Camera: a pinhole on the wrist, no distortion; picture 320 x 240 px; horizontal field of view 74.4 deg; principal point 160.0 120.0 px. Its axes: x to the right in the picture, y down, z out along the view. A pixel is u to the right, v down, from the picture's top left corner.
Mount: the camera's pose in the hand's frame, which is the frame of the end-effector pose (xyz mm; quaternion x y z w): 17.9 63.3 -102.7 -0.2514 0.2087 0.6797 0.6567
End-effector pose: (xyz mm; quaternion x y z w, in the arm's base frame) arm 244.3 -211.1 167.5 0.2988 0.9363 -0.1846 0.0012
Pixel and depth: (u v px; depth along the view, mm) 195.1 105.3 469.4
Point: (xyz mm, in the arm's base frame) 438.0 35.1 -182.4
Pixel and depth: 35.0 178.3 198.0
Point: 321.3 -213.4 27.7
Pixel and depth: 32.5 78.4 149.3
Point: 252.9 -150.3 67.0
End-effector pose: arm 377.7 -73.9 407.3 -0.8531 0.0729 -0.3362 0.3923
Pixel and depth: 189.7 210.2 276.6
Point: 376.4 -150.4 120.7
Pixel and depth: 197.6 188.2 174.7
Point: 374.0 -177.3 237.0
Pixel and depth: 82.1 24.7 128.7
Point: 463.7 -154.7 350.7
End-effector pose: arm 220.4 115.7 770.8 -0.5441 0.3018 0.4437 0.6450
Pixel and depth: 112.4 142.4 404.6
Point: -40.6 368.1 773.4
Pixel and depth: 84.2 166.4 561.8
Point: -101.0 528.6 891.9
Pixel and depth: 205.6 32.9 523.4
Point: -156.0 412.3 444.9
